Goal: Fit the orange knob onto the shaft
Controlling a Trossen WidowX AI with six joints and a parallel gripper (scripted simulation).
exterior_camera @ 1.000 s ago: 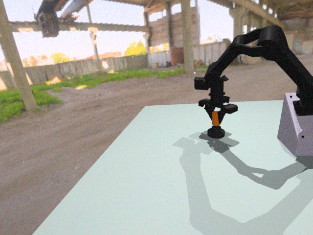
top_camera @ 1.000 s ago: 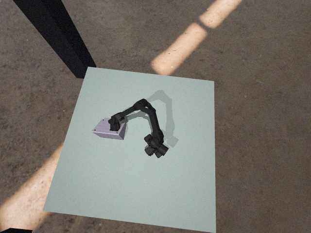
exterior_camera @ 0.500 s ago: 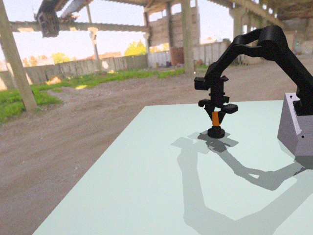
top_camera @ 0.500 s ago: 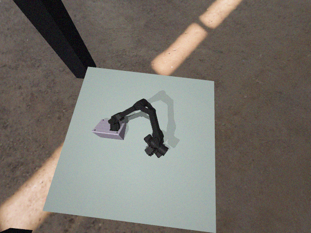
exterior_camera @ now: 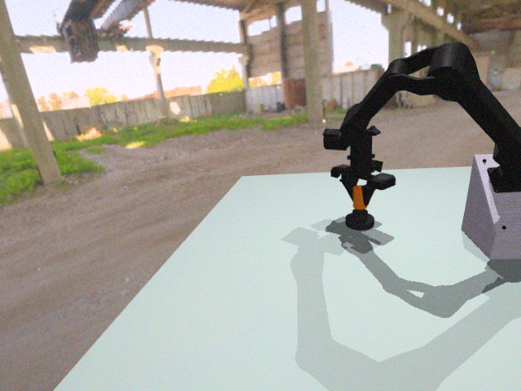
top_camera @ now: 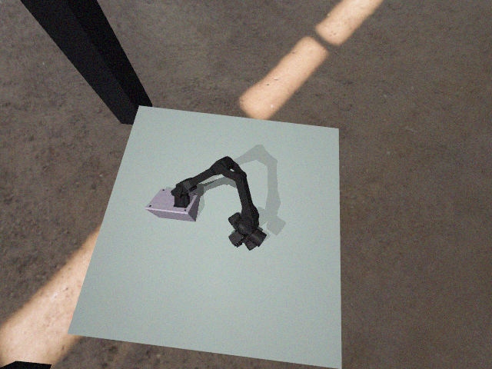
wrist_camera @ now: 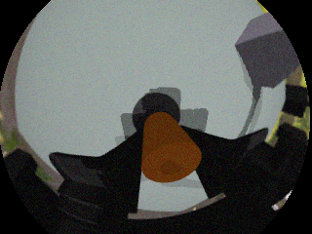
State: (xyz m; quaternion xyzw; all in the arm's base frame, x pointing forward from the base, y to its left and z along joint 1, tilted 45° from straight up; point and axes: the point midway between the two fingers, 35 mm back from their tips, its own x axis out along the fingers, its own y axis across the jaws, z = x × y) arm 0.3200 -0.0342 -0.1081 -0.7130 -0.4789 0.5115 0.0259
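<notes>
The dark round pedestal lies 4 cm below my gripper tip. The rest, counted from my gripper tip: orange knob: 2 cm above.
</notes>
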